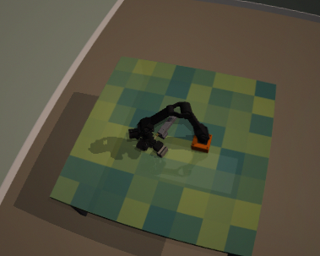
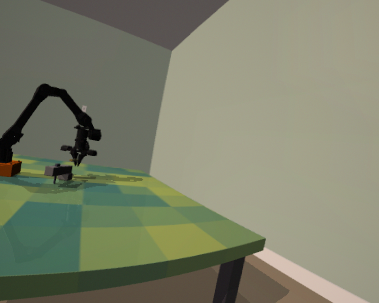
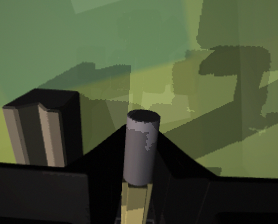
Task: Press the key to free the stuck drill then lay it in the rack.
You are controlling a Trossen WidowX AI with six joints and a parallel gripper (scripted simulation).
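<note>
Right now my gripper tip is 4 cm to the left of the small yellow key, 4 cm below it and 1 cm past it. Also, from my gripper tip: long grey bar 19 cm to the right, 6 cm behind; then small grey rack 8 cm behind, 3 cm below, 1 cm to the right.
</note>
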